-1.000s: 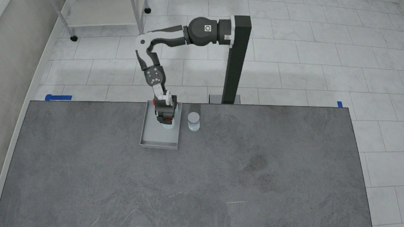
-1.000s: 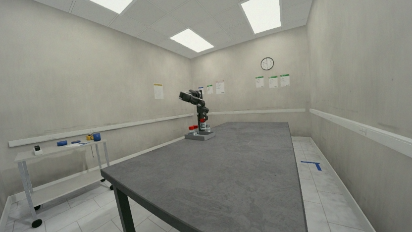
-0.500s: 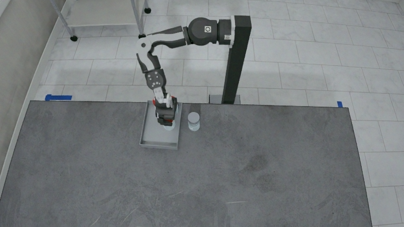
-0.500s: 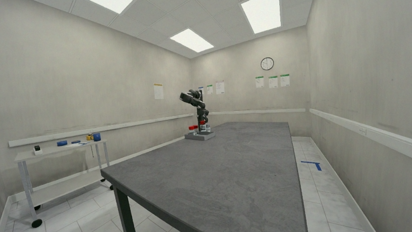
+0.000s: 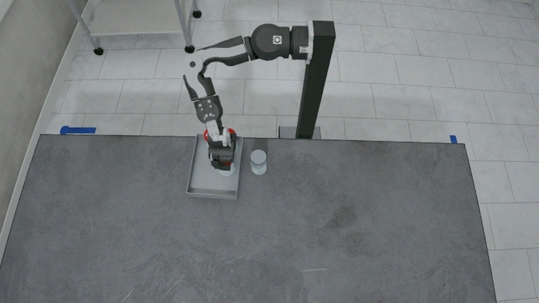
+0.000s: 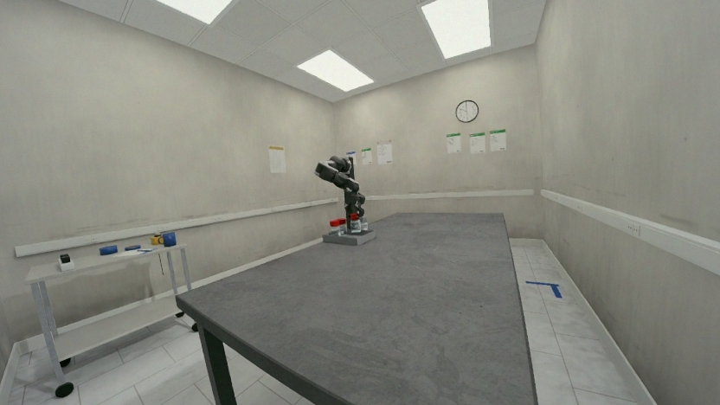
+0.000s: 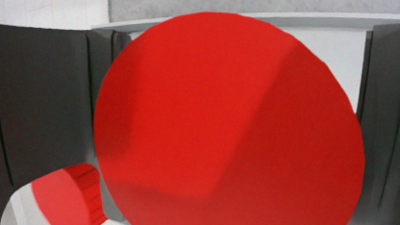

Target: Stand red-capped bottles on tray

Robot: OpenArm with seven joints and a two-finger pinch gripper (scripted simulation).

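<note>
The grey tray lies 20 mm behind my hand, 40 mm to the right of it and 110 mm below it. Round my hand: grey-capped bottle: 20 mm behind, 120 mm to the left, 80 mm below.
</note>
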